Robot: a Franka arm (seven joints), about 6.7 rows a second.
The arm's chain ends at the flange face. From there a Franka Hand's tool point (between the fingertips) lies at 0.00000 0.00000 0.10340 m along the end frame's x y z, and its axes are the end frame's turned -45 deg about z.
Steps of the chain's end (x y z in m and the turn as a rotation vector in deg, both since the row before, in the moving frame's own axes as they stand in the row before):
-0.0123 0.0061 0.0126 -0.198 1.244 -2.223
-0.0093 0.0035 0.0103 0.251 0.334 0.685
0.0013 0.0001 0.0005 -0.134 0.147 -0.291
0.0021 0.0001 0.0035 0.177 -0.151 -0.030
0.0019 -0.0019 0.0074 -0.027 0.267 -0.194
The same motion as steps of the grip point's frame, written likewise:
-0.0116 -0.0026 0.0126 -1.020 0.740 -2.223
-0.0083 -0.0040 0.0103 -0.059 0.414 0.685
0.0009 0.0013 0.0005 -0.199 0.009 -0.291
0.0014 0.0011 0.0035 0.232 0.018 -0.030
0.0030 0.0004 0.0074 -0.208 0.170 -0.194

